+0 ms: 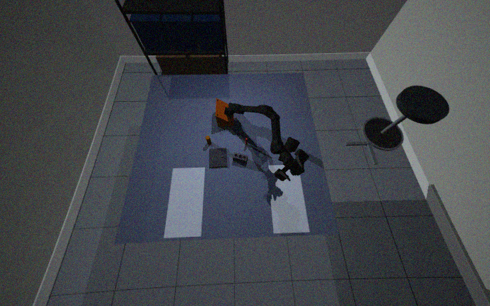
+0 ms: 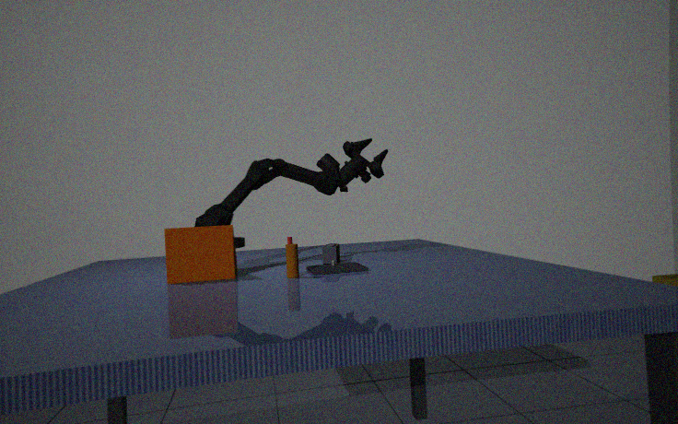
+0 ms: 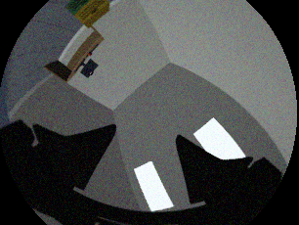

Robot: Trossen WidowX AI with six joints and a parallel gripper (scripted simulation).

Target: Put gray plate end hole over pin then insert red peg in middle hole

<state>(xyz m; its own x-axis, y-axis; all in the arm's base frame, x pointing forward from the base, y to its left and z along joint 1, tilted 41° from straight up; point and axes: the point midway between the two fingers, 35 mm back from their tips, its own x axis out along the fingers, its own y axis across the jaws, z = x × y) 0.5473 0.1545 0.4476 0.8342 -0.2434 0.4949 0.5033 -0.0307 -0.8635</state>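
Now: the gray plate 21 cm behind my gripper tip, 29 cm to the right of it and 34 cm below it. Also, from my gripper tip: red peg (33 cm behind, 26 cm to the right, 34 cm below); dark base (20 cm behind, 43 cm to the right, 37 cm below); orange cylinder (31 cm behind, 52 cm to the right, 34 cm below).
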